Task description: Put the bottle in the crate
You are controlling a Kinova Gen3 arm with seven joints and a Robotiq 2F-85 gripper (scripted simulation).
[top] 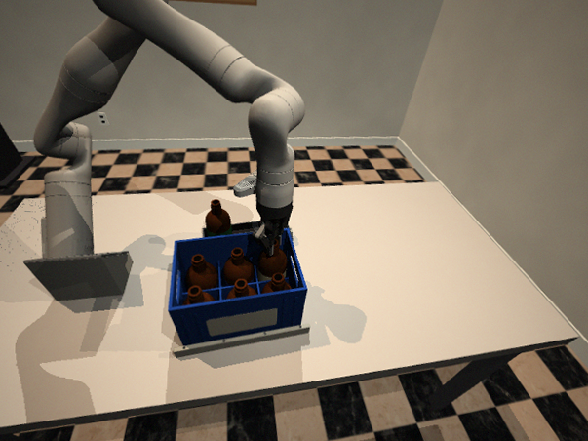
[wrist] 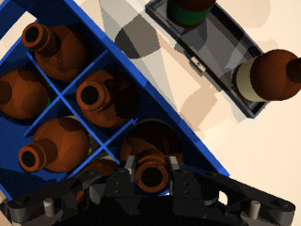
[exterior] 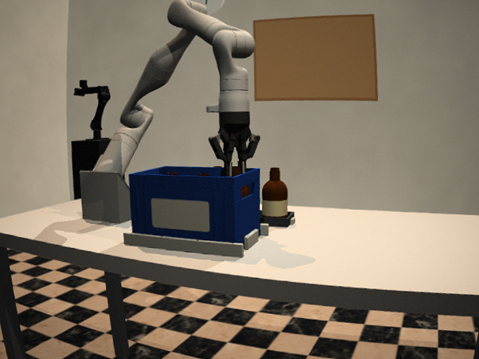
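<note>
Now: hand 90 mm above the crate, 80 mm past it and 50 mm to the left of it. Also, from my hand: dark tray (190 mm to the left, 160 mm below, 60 mm behind).
</note>
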